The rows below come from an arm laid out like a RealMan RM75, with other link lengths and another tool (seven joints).
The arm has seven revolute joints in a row. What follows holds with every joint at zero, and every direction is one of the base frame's.
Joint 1 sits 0.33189 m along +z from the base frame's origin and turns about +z.
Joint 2 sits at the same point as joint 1 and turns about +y.
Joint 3 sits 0.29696 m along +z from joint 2 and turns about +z.
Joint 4 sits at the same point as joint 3 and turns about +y.
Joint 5 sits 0.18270 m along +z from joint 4 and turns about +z.
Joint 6 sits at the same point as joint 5 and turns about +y.
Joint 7 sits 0.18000 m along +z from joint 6 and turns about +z.
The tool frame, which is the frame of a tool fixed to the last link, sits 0.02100 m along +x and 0.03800 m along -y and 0.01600 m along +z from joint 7; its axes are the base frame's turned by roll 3.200, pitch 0.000 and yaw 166.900 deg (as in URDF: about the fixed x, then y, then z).
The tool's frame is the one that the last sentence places.
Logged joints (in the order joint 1, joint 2, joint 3, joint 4, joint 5, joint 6, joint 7), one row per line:
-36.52 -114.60 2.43 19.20 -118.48 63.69 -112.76
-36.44 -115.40 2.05 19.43 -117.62 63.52 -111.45
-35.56 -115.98 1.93 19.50 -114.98 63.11 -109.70
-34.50 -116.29 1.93 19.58 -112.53 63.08 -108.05
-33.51 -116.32 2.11 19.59 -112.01 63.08 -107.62
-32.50 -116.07 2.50 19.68 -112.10 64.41 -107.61
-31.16 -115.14 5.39 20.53 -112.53 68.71 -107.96
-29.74 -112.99 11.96 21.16 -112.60 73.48 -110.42
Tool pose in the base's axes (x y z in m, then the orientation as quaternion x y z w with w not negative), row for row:
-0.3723 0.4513 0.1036 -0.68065 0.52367 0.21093 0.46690
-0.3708 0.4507 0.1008 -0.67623 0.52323 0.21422 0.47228
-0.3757 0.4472 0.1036 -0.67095 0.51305 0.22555 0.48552
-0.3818 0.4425 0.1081 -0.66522 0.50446 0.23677 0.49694
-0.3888 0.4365 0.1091 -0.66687 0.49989 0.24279 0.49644
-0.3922 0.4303 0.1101 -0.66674 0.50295 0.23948 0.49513
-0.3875 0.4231 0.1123 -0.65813 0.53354 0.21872 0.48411
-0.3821 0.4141 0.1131 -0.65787 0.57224 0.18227 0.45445
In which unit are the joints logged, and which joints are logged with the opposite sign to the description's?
The joints are logged in degrees. Opposite sign: joint 5.
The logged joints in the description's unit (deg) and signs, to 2 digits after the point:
-36.52 -114.60 2.43 19.20 118.48 63.69 -112.76
-36.44 -115.40 2.05 19.43 117.62 63.52 -111.45
-35.56 -115.98 1.93 19.50 114.98 63.11 -109.70
-34.50 -116.29 1.93 19.58 112.53 63.08 -108.05
-33.51 -116.32 2.11 19.59 112.01 63.08 -107.62
-32.50 -116.07 2.50 19.68 112.10 64.41 -107.61
-31.16 -115.14 5.39 20.53 112.53 68.71 -107.96
-29.74 -112.99 11.96 21.16 112.60 73.48 -110.42

